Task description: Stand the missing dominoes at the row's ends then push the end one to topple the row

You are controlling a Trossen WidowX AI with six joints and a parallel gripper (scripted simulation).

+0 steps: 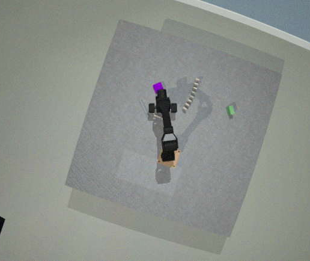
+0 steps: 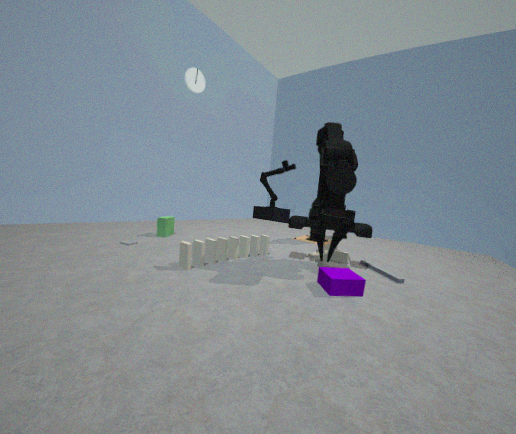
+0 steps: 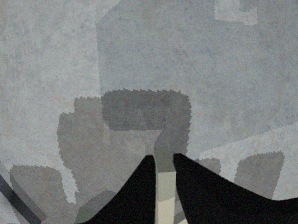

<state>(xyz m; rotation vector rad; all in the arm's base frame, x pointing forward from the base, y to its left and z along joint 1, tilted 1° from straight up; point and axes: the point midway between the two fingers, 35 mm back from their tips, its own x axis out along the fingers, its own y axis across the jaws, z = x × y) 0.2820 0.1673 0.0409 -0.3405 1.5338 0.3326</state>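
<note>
Right now the thin rod is 12 cm to the left of my gripper tip and 5 cm behind it. The rest, counted from my gripper tip: flat grey piece 37 cm to the right, 32 cm ahead.
</note>
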